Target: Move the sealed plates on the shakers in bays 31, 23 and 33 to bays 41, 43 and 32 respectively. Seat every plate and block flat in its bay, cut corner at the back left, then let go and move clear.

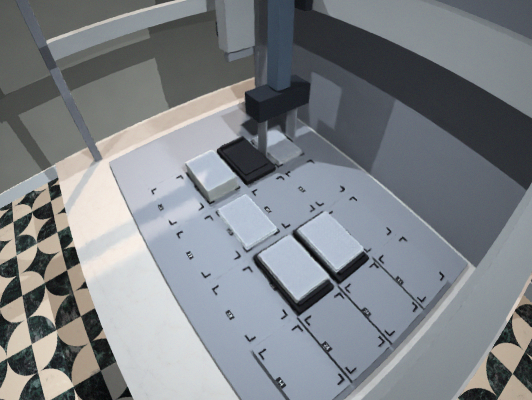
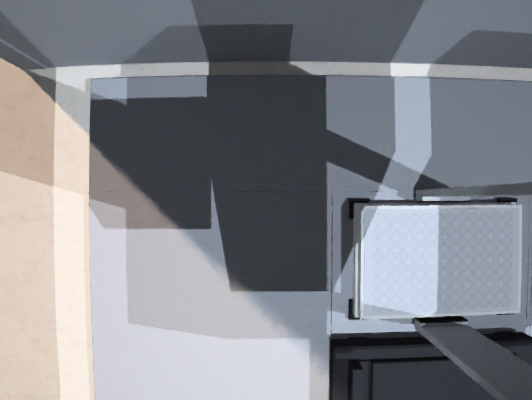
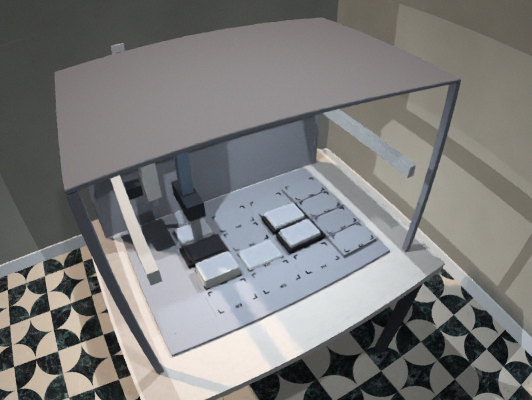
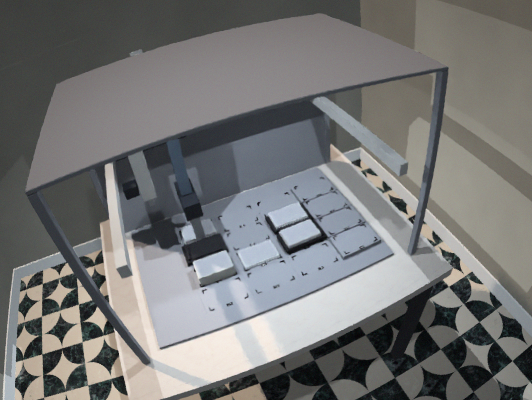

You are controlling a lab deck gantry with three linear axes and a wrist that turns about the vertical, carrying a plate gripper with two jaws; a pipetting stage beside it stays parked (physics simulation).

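Places are measured from the robot's base along level axes (x ahead, y left, z up), in centimetres.
Pixels of known places: gripper, fingertip midpoint: (image 1: 276, 146) (image 2: 438, 259) (image 3: 193, 232) (image 4: 198, 231); robot's base, link origin: (image 1: 152, 191) (image 3: 220, 312) (image 4: 211, 310).
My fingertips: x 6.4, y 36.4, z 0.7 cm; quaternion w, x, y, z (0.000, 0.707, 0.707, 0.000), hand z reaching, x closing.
For each thing: its middle in the pictures, then the offset to it from my fingertips.
- pale sealed plate, body centre: (image 2: 439, 259) (image 1: 276, 145) (image 3: 193, 232) (image 4: 198, 231) dx +0.0, dy +0.0, dz +0.1 cm
- bay 31, body centre: (image 1: 245, 157) (image 3: 203, 249) (image 4: 204, 248) dx -0.4, dy -10.6, dz +0.9 cm
- thick pale block, body centre: (image 1: 211, 174) (image 3: 217, 269) (image 4: 213, 267) dx +0.0, dy -21.4, dz +1.4 cm
- low pale plate, body centre: (image 1: 246, 220) (image 3: 260, 254) (image 4: 258, 254) dx +16.4, dy -21.4, dz +0.1 cm
A pale sealed plate (image 1: 286, 148) (image 2: 400, 260) (image 3: 184, 233) lies level within the corner marks of bay 41; its cut corner cannot be made out. My gripper (image 1: 277, 145) (image 2: 441, 260) is shut on this plate, with its jaws against the front and back long sides. The shaker in bay 31 (image 1: 246, 159) (image 2: 435, 382) (image 4: 204, 247) bears no plate. A sealed plate (image 1: 294, 267) (image 3: 300, 233) (image 4: 300, 233) sits on the shaker in bay 23. Another sealed plate (image 1: 331, 240) (image 3: 283, 216) (image 4: 287, 215) sits on the shaker in bay 33. Bays 32 (image 1: 270, 202) and 43 (image 1: 362, 220) hold nothing.
A thick pale block (image 1: 211, 171) (image 3: 218, 265) (image 4: 214, 265) stands in bay 21, in front of the bare shaker. A low pale plate (image 1: 247, 220) (image 3: 260, 254) lies in bay 22. The parked pipetting stage (image 1: 236, 27) hangs left of my gripper column. The back wall (image 1: 365, 135) rises behind bay 41.
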